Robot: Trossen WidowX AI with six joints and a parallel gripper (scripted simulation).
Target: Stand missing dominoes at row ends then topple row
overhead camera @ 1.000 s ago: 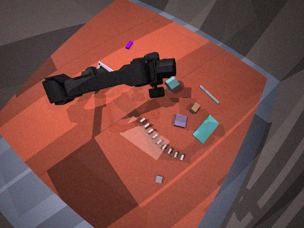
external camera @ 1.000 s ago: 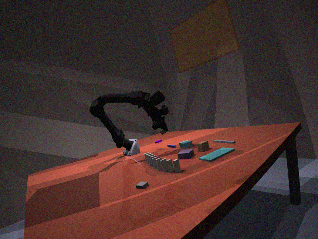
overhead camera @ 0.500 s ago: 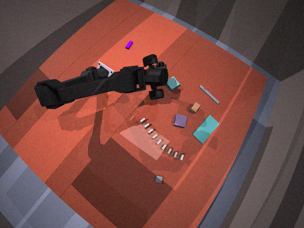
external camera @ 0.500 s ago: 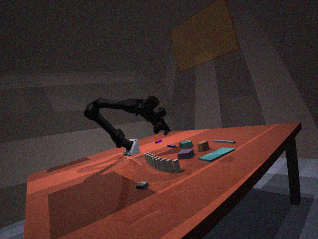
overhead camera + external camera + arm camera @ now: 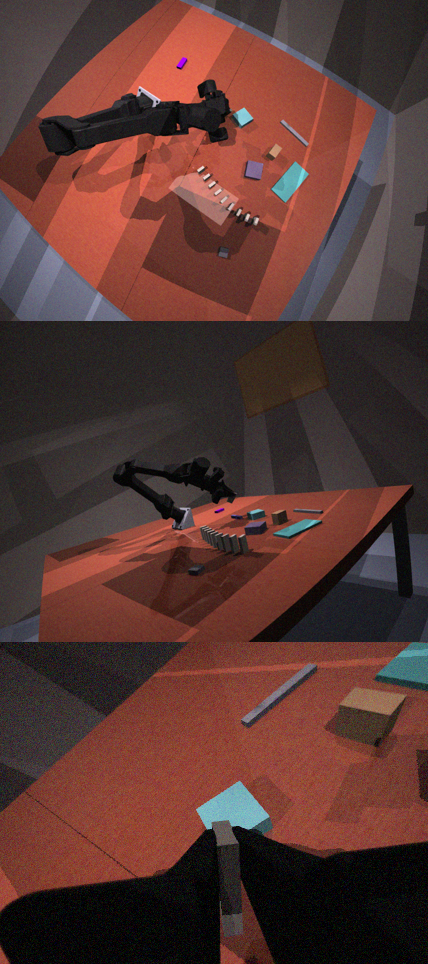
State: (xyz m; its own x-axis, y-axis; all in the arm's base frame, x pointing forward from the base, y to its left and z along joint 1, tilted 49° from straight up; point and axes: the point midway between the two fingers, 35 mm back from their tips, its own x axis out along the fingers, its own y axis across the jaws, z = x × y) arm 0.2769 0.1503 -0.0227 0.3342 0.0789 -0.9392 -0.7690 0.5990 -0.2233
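The teal cube lies 110 mm below my gripper tip, 60 mm to the left of it and 30 mm ahead of it. Round my gripper tip: grey bar (240 mm ahead, 150 mm to the left, 120 mm below); teal slab (330 mm ahead, 120 mm below, 30 mm to the right); tan cube (210 mm ahead, 100 mm below, 20 mm to the left).
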